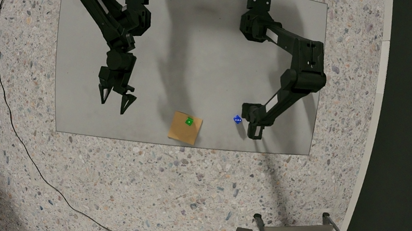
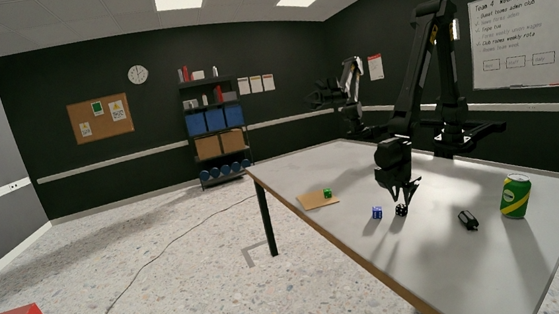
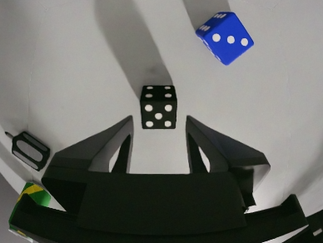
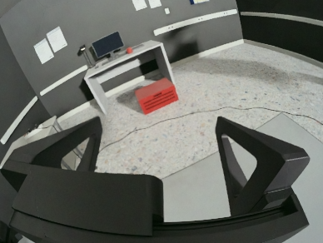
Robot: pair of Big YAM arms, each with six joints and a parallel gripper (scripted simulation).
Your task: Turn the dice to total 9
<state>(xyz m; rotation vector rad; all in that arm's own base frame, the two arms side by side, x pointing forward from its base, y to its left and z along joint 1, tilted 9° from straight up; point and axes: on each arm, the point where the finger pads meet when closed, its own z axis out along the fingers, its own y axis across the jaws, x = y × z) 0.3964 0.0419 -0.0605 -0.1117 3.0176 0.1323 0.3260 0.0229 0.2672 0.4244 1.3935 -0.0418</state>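
My left hand is 30 mm above the black die. Round my left hand: blue die (60 mm ahead, 50 mm to the right, 30 mm below); brown square mat (310 mm to the right, 130 mm ahead, 40 mm below); green die (290 mm to the right, 90 mm ahead, 30 mm below).
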